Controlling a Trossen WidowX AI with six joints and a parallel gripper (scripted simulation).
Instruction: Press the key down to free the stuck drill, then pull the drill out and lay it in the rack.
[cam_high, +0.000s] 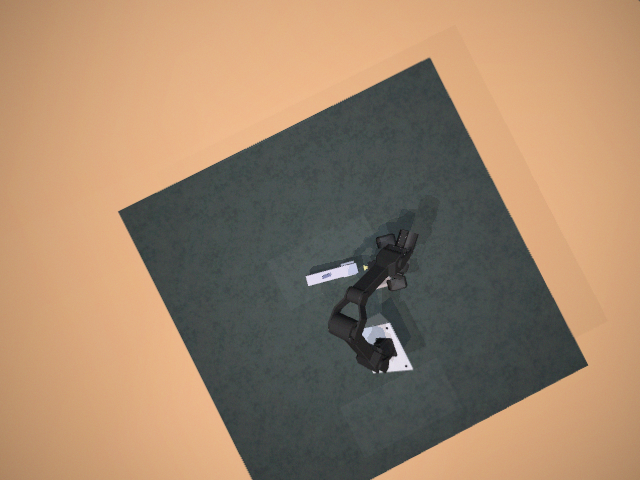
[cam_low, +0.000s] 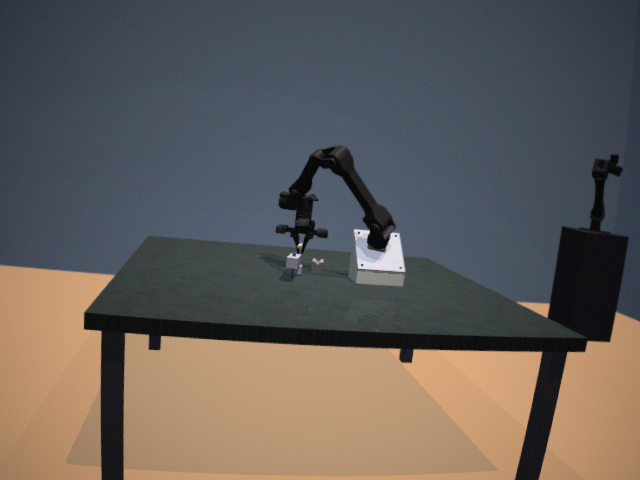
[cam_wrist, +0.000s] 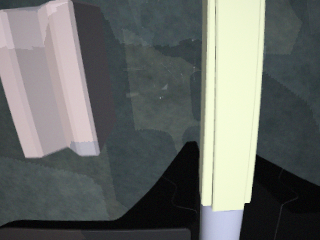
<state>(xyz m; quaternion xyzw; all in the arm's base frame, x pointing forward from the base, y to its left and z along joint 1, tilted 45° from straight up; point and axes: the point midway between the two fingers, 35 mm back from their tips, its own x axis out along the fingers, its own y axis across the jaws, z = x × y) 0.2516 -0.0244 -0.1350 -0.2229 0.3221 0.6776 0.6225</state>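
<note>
My gripper tip is 4 cm to the right of the drill and 4 cm below it. Round my gripper tip: rack: 7 cm behind, 4 cm to the left, 3 cm below; then housing: 2 cm ahead, 19 cm to the left.
</note>
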